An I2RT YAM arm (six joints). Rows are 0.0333 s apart.
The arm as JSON. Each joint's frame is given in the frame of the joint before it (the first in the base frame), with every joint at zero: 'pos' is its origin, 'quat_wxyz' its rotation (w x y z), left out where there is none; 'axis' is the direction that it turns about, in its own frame. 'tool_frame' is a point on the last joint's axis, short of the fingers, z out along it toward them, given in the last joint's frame.
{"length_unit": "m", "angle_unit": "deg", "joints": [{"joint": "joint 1", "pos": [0.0, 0.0, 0.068], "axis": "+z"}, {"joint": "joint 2", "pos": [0.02, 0.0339, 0.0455], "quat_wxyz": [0.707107, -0.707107, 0.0, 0.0], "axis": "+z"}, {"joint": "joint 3", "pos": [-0.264, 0.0, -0.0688], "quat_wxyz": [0.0, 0.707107, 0.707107, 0.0], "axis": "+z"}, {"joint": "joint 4", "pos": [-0.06, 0.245, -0.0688], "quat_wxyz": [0.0, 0.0, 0.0, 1.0], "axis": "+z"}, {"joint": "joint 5", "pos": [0.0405, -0.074, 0.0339], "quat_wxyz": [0.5, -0.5, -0.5, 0.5], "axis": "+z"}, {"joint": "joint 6", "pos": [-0.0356, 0.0, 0.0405], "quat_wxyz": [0.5, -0.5, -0.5, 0.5], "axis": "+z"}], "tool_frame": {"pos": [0.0, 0.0, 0.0], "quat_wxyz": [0.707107, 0.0, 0.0, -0.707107]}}
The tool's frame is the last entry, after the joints.
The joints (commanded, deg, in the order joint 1, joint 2, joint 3, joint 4, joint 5, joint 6), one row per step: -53.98 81.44 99.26 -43.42 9.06 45.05; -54.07 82.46 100.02 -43.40 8.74 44.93; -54.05 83.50 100.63 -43.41 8.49 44.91; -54.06 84.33 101.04 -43.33 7.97 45.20; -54.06 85.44 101.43 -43.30 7.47 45.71; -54.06 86.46 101.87 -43.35 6.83 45.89; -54.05 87.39 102.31 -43.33 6.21 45.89; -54.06 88.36 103.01 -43.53 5.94 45.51; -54.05 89.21 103.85 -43.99 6.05 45.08; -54.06 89.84 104.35 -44.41 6.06 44.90; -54.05 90.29 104.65 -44.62 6.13 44.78; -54.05 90.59 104.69 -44.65 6.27 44.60; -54.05 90.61 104.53 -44.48 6.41 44.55; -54.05 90.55 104.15 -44.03 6.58 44.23; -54.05 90.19 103.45 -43.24 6.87 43.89; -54.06 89.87 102.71 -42.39 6.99 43.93; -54.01 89.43 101.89 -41.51 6.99 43.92; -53.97 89.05 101.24 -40.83 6.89 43.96; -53.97 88.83 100.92 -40.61 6.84 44.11
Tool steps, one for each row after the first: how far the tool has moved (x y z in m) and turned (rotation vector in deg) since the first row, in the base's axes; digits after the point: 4 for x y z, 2 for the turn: 0.0028 -0.0043 -0.0007 0.23 0.13 0.25; 0.0061 -0.0085 -0.0025 0.64 0.31 0.50; 0.0090 -0.0120 -0.0043 1.17 0.09 0.83; 0.0128 -0.0167 -0.0078 2.07 -0.10 1.05; 0.0163 -0.0209 -0.0108 2.83 -0.11 1.54; 0.0196 -0.0246 -0.0133 3.38 -0.06 2.09; 0.0224 -0.0283 -0.0149 3.68 0.41 2.49; 0.0244 -0.0312 -0.0157 3.86 1.06 2.59; 0.0259 -0.0333 -0.0171 4.24 1.51 2.64; 0.0272 -0.0350 -0.0182 4.47 1.84 2.64; 0.0280 -0.0363 -0.0197 4.59 2.20 2.60; 0.0282 -0.0368 -0.0204 4.54 2.30 2.50; 0.0284 -0.0372 -0.0215 4.26 2.54 2.50; 0.0280 -0.0369 -0.0220 3.68 2.66 2.40; 0.0277 -0.0368 -0.0230 3.31 2.43 2.27; 0.0275 -0.0359 -0.0236 2.89 2.16 2.32; 0.0272 -0.0351 -0.0241 2.60 1.85 2.43; 0.0268 -0.0345 -0.0243 2.57 1.65 2.41
